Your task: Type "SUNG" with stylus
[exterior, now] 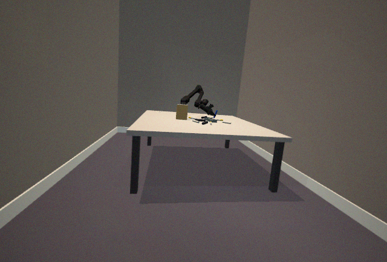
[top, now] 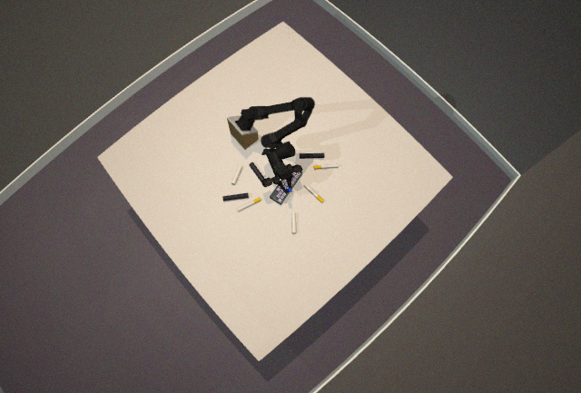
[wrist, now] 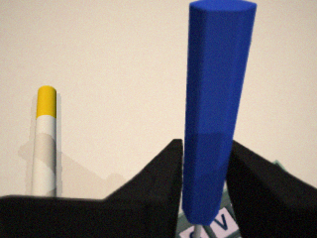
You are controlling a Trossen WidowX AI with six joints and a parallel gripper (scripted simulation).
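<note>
My gripper tip is 20 mm past the blue stylus and 10 mm above it. Also, from my gripper tip: S key (50 mm below, 30 mm behind).
</note>
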